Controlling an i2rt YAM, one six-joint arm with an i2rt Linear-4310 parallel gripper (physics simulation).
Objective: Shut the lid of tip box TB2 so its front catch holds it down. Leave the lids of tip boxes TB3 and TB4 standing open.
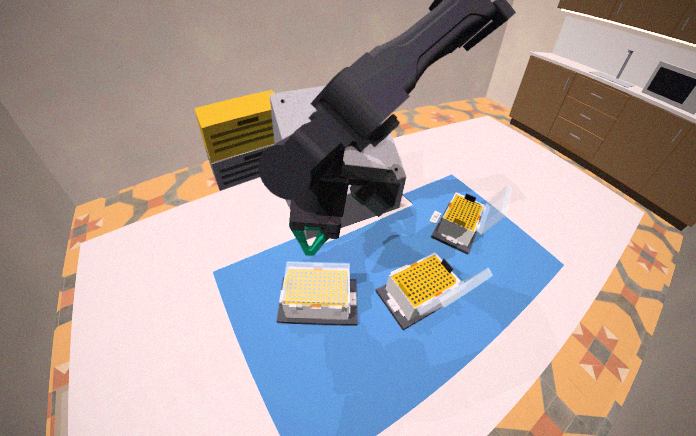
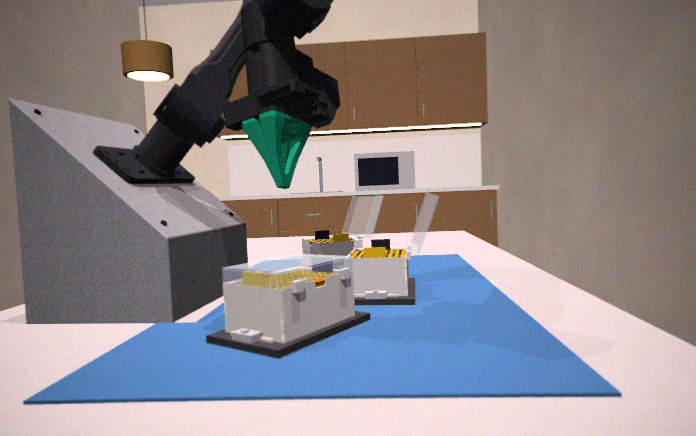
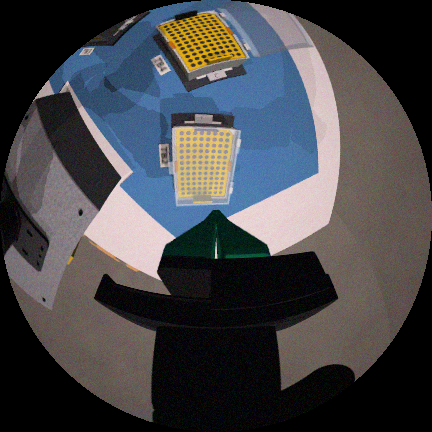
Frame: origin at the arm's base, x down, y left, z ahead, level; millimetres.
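Where they show: gripper, fingertip midpoint: (image 1: pixel 309 254) (image 2: pixel 283 188) (image 3: pixel 215 215); arm's base at its link origin: (image 2: pixel 148 169).
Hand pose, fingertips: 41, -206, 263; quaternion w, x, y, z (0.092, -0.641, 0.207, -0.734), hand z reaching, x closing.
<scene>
Each offset is from my fingertips to the centre of the thing, as dx, dy, dz. "pt": to the spot under its first point. Level surfaces: height alone.
Tip box TB2 @(+120, +14, -9) (image 1: pixel 316 311) (image 2: pixel 256 308) (image 3: pixel 202 165) has its clear lid @(pt +81, +3, +0) (image 2: pixel 287 262) lying flat over its yellow rack; whether the front catch holds cannot be told. My green-fingered gripper (image 1: pixel 310 252) (image 2: pixel 283 185) (image 3: pixel 215 215) is shut and empty, raised above TB2's height and apart from the lid. Tip box TB4 @(+94, +202, +88) (image 1: pixel 423 279) (image 2: pixel 380 277) (image 3: pixel 202 42) has its lid @(+54, +201, +154) (image 1: pixel 469 287) (image 2: pixel 425 223) (image 3: pixel 270 30) standing open. The farther box, TB3 by its place (image 1: pixel 462 213) (image 2: pixel 328 247), also has its lid @(pt +68, +483, +32) (image 1: pixel 495 207) (image 2: pixel 363 215) open; its label is unreadable.
The boxes stand on a blue mat @(dx +159) (image 1: pixel 308 369) (image 2: pixel 462 359) on a pale table. The grey sloped arm base (image 2: pixel 102 256) (image 3: pixel 37 200) stands beside the mat. A yellow cabinet (image 1: pixel 236 125) and kitchen units (image 1: pixel 606 123) are beyond the table.
</scene>
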